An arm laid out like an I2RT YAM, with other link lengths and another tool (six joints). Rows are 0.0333 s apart.
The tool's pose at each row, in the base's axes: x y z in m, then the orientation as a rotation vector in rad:
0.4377 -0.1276 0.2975 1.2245 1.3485 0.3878
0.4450 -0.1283 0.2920 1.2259 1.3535 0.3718
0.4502 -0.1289 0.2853 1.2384 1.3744 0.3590
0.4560 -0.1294 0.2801 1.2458 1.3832 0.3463
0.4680 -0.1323 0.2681 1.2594 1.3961 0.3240
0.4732 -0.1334 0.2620 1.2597 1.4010 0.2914
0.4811 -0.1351 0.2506 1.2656 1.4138 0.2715
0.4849 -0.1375 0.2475 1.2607 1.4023 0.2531
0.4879 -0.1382 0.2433 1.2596 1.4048 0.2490
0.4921 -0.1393 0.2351 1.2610 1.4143 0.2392
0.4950 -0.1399 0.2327 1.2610 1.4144 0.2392
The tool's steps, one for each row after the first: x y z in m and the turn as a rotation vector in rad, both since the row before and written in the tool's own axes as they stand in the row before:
0.0042 -0.0018 0.0079 0.0099 -0.0044 -0.0097
0.0044 -0.0035 0.0064 0.0224 0.0106 -0.0077
0.0038 -0.0018 0.0066 0.0142 0.0009 -0.0058
0.0071 -0.0052 0.0148 0.0245 -0.0002 -0.0088
0.0037 -0.0027 0.0067 0.0169 -0.0132 -0.0184
0.0070 -0.0055 0.0107 0.0179 0.0004 -0.0119
0.0008 -0.0013 0.0052 0.0012 -0.0190 -0.0073
0.0027 -0.0019 0.0041 0.0020 -0.0003 -0.0037
0.0050 -0.0044 0.0064 0.0088 0.0026 -0.0081
0.0017 -0.0005 0.0034 0.0000 0.0001 0.0000

